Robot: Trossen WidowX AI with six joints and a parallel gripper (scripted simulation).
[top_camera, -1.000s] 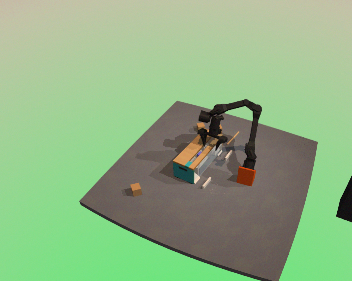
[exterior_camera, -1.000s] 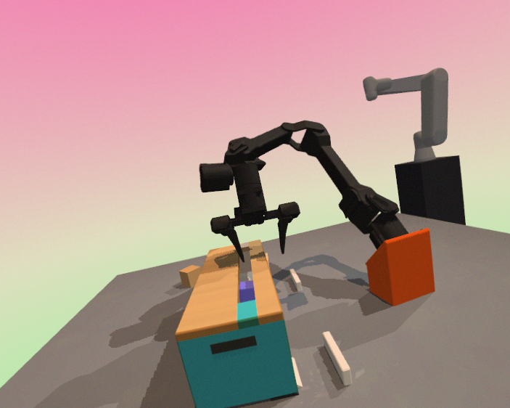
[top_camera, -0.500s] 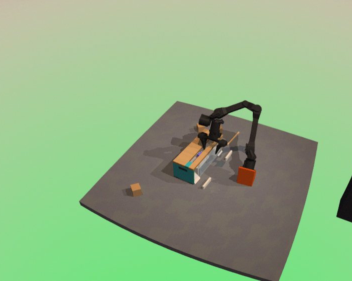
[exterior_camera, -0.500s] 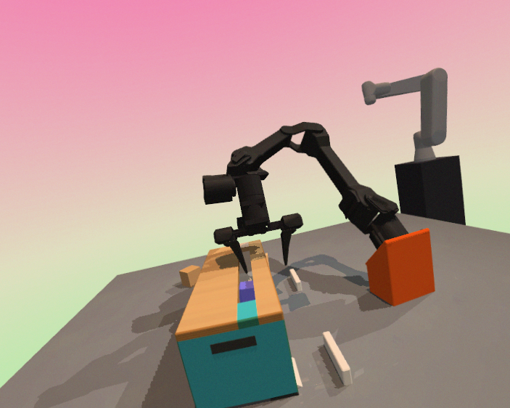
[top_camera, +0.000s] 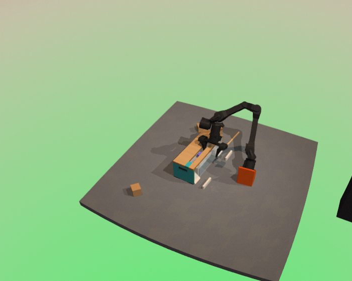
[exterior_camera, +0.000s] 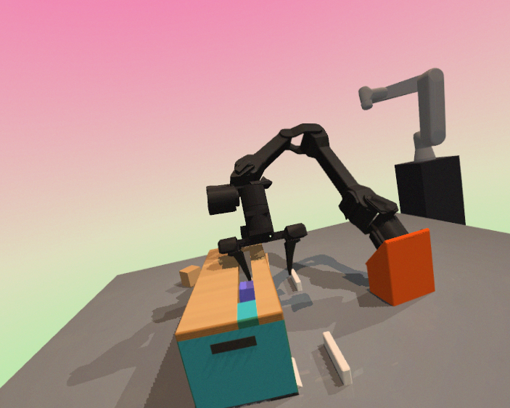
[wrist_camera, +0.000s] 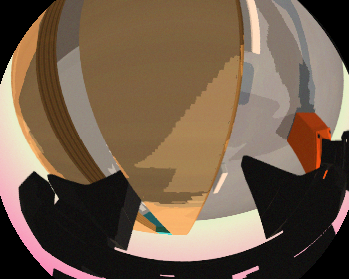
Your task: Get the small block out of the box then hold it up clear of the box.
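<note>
Now: gripper tip 5 cm short of the purple block and 3 cm to the right of it.
</note>
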